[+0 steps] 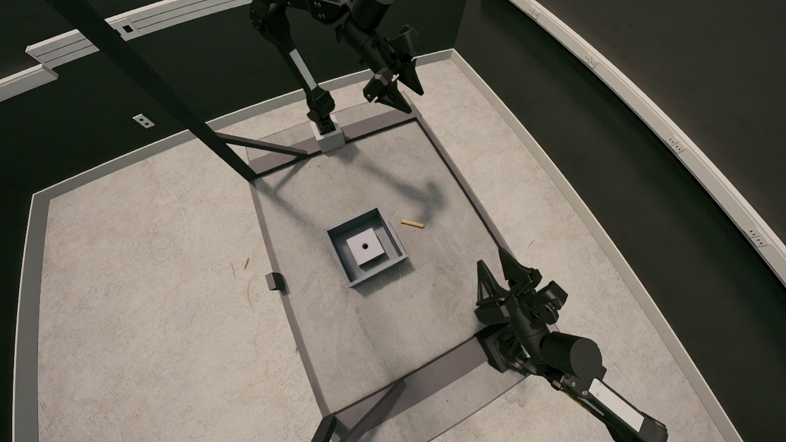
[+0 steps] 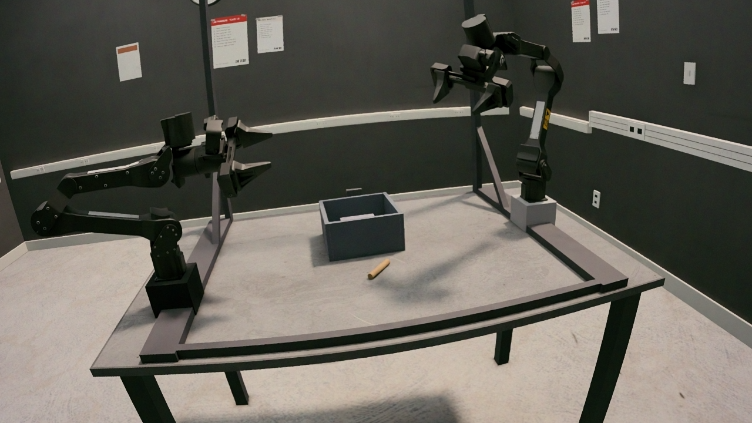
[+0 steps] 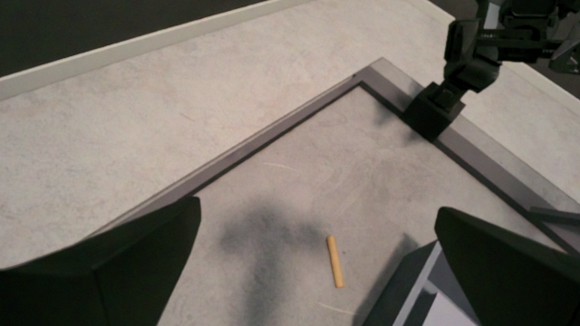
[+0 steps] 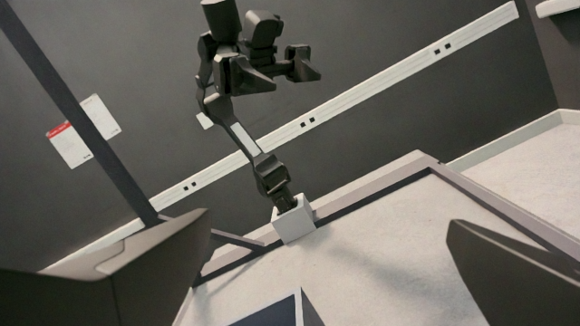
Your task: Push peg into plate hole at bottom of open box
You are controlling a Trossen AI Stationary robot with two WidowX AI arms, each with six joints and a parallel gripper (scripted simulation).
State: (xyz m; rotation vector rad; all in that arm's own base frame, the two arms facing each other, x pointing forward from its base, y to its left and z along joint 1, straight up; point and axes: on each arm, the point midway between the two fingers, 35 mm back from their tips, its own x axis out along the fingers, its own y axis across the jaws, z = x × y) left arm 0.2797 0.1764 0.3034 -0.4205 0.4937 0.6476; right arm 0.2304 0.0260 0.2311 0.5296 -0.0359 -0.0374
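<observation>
Now: right hand 300 mm above the wooden peg, 230 mm to the right of it and 20 mm short of it. Round my right hand: pale plate 270 mm below, 250 mm to the left, 160 mm behind; blue-grey box 280 mm below, 250 mm to the left, 160 mm behind.
</observation>
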